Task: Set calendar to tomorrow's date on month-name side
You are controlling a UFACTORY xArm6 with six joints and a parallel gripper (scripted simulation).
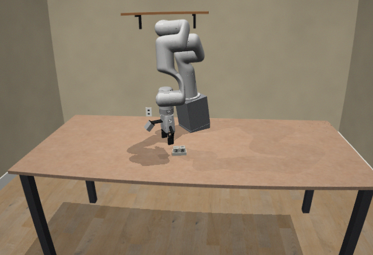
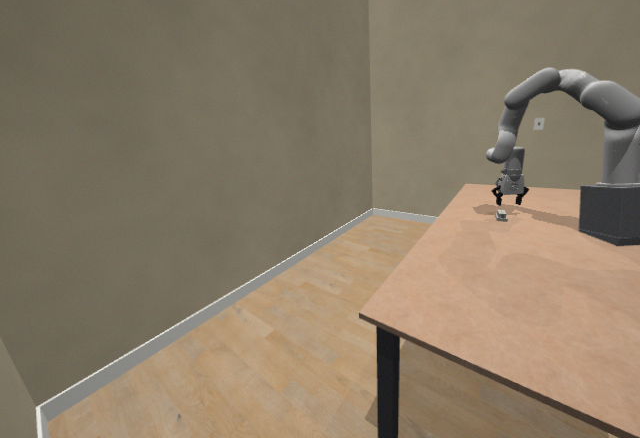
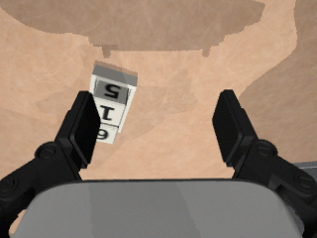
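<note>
My gripper is now 20 mm short of the calendar tray, 60 mm to the right of it and 60 mm above it.
</note>
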